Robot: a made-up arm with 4 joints.
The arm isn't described. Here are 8 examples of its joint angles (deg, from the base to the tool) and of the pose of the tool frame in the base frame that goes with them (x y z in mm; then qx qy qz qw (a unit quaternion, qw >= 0)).
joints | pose
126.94 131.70 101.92 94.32 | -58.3 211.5 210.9 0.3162 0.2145 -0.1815 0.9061
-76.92 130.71 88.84 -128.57 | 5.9 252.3 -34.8 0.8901 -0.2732 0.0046 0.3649
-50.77 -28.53 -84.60 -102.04 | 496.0 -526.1 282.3 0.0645 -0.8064 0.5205 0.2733
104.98 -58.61 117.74 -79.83 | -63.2 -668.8 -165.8 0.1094 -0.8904 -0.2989 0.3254
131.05 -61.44 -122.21 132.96 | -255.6 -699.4 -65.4 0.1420 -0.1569 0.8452 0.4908
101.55 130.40 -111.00 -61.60 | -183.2 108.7 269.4 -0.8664 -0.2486 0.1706 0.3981
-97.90 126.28 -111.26 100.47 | 114.7 177.0 -28.0 -0.3101 0.0826 -0.1642 0.9328
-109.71 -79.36 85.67 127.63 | 118.4 -741.5 142.5 -0.2259 0.0201 0.9178 0.3258
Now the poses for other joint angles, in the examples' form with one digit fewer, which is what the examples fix.
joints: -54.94 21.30 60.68 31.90
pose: 409 -249 425 -0.364 -0.597 -0.279 0.658
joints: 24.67 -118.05 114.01 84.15
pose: -278 -543 67 0.898 -0.216 0.351 0.155
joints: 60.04 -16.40 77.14 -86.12
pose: 220 -543 -358 -0.114 0.742 0.582 0.312
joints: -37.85 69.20 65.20 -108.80
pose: 394 142 317 -0.753 0.168 0.632 0.073
